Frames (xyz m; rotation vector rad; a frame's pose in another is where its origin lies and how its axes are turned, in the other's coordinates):
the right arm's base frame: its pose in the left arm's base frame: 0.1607 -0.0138 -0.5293 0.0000 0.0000 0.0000
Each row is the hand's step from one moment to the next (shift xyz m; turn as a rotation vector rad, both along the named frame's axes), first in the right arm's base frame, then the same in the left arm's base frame.
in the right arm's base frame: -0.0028 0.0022 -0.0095 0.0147 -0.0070 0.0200
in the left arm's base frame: -0.0028 0.0022 -0.0095 0.0147 -0.0070 0.0200
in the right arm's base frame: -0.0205 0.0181 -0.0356 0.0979 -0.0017 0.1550
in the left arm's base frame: -0.0205 0.0181 -0.0356 0.0979 -0.0017 0.1550
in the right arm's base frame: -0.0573 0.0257 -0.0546 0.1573 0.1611 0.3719
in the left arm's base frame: -0.0573 0.0257 -0.0546 0.1573 0.1611 0.3719
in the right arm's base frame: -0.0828 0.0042 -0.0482 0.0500 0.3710 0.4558
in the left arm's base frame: -0.0828 0.0042 -0.0482 0.0500 0.3710 0.4558
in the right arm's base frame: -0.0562 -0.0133 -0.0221 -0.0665 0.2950 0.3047
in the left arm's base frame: -0.0562 -0.0133 -0.0221 -0.0665 0.2950 0.3047
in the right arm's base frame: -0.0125 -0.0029 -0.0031 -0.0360 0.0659 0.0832
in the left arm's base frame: -0.0125 -0.0029 -0.0031 -0.0360 0.0659 0.0832
